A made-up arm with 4 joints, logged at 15 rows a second.
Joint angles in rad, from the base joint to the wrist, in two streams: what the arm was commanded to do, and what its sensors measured. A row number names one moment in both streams.
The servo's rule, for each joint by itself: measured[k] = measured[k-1] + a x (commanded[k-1-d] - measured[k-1]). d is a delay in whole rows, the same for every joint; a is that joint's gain. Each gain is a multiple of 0.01, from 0.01 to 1. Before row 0 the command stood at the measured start. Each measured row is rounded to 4 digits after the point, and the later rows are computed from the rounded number. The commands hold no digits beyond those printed.
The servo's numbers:
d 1
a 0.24 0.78 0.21 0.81
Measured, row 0: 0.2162 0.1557 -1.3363 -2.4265
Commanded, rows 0 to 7: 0.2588 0.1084 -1.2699 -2.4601; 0.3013 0.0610 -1.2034 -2.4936; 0.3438 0.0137 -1.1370 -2.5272; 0.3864 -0.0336 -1.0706 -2.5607; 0.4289 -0.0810 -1.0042 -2.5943; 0.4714 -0.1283 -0.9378 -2.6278; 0.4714 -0.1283 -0.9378 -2.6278; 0.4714 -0.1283 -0.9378 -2.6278
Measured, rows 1 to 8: 0.2162 0.1557 -1.3363 -2.4265; 0.2264 0.1188 -1.3224 -2.4537; 0.2444 0.0737 -1.2974 -2.4860; 0.2683 0.0269 -1.2637 -2.5194; 0.2966 -0.0203 -1.2231 -2.5529; 0.3284 -0.0676 -1.1771 -2.5864; 0.3627 -0.1149 -1.1268 -2.6199; 0.3888 -0.1254 -1.0871 -2.6263
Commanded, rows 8 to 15: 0.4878 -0.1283 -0.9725 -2.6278; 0.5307 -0.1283 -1.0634 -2.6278; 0.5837 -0.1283 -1.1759 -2.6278; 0.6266 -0.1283 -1.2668 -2.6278; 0.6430 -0.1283 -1.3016 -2.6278; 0.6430 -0.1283 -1.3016 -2.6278; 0.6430 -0.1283 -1.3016 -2.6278; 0.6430 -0.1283 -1.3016 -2.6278
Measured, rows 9 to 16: 0.4086 -0.1277 -1.0557 -2.6275; 0.4276 -0.1282 -1.0382 -2.6277; 0.4523 -0.1283 -1.0435 -2.6278; 0.4838 -0.1283 -1.0713 -2.6278; 0.5181 -0.1283 -1.1124 -2.6278; 0.5481 -0.1283 -1.1521 -2.6278; 0.5709 -0.1283 -1.1835 -2.6278; 0.5882 -0.1283 -1.2083 -2.6278
